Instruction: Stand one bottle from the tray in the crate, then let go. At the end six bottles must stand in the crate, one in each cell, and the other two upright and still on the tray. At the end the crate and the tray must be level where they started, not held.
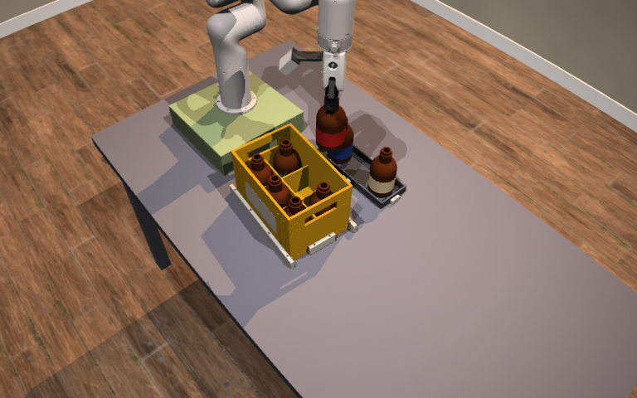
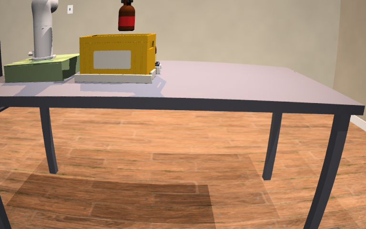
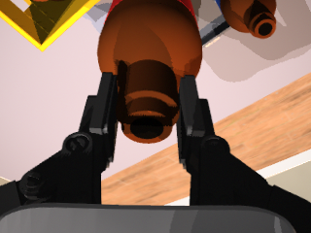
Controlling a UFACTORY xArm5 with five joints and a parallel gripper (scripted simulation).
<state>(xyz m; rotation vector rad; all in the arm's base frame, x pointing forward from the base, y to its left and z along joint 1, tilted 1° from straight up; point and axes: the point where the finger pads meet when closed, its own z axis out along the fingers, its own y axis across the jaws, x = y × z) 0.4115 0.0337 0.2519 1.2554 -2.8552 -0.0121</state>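
Right now the yellow crate is 25 cm below my hand and 12 cm to the right of it. From my hand the other things lie so: dark tray 32 cm below, 12 cm to the left.
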